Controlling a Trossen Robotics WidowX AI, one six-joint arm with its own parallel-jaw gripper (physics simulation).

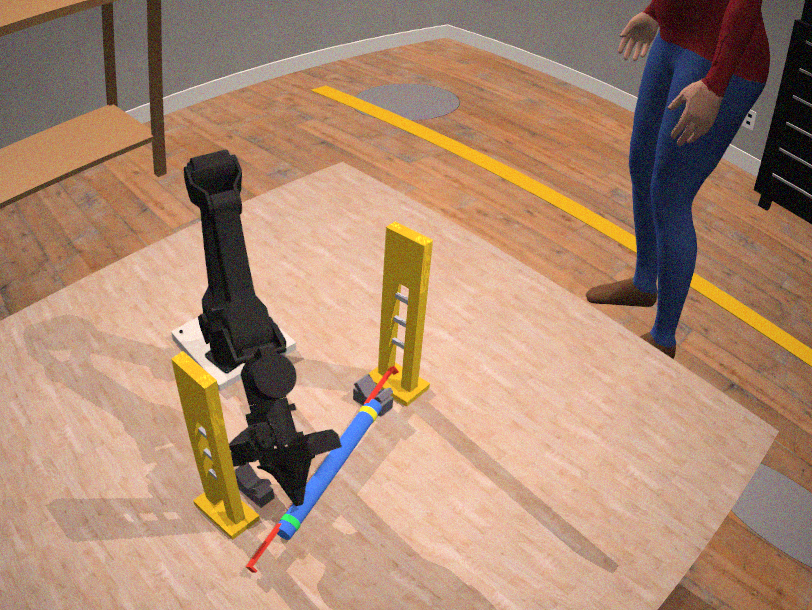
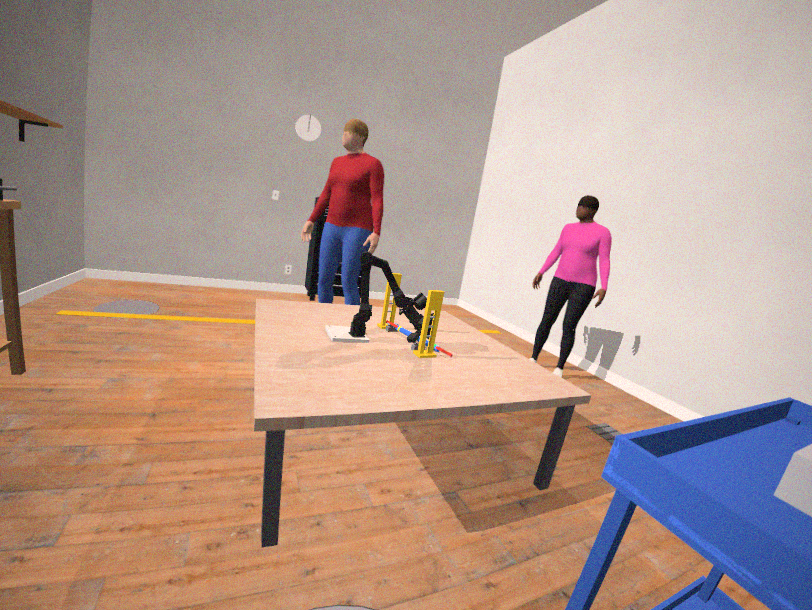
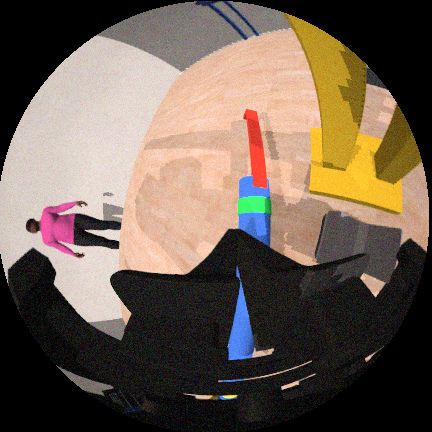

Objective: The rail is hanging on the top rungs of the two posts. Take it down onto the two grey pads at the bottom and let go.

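Pixels of known places: gripper, fingertip midpoint: [image 1: 299, 505] [image 3: 233, 234]; arm's base at its link origin: [image 1: 227, 356] [image 2: 356, 334].
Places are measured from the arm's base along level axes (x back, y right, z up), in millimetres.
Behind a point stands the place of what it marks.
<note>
The rail, a blue bar [image 1: 347, 443] {z 16, x -296, y 16 mm} [image 2: 405, 332] {z 8, x -272, y -3 mm} [image 3: 256, 225] {z 9, x -318, y 171 mm} with red ends and yellow and green bands, is low, slanted across the front of the two yellow posts [image 1: 400, 262] {z 234, x -246, y -155 mm} [image 1: 190, 387] {z 260, x -240, y 245 mm}. Its green-banded end is out in front of the near grey pad [image 1: 254, 487] {z 21, x -258, y 184 mm} [image 3: 345, 235] {z 19, x -256, y 177 mm}, apart from it. Its yellow-banded end is at the far grey pad [image 1: 362, 391] {z 13, x -237, y -89 mm}, the red rod passing over or against that pad; contact is unclear. My gripper [image 1: 299, 501] {z 22, x -329, y 162 mm} [image 3: 233, 234] {z 22, x -329, y 162 mm} is shut and empty, its tips at or just above the rail near the green band.
The near post's yellow foot [image 3: 350, 185] {z -5, x -250, y 215 mm} [image 1: 229, 522] {z -5, x -263, y 250 mm} stands close beside the near pad and my gripper. The arm's white base plate [image 1: 187, 334] {z 2, x 100, y 18 mm} [image 2: 338, 334] {z 2, x 90, y -4 mm} is behind the posts on the wooden table [image 1: 557, 393] {z -18, x -478, y -328 mm} [image 2: 315, 393] {z -18, x 338, y 481 mm}. Two people stand beyond the table.
</note>
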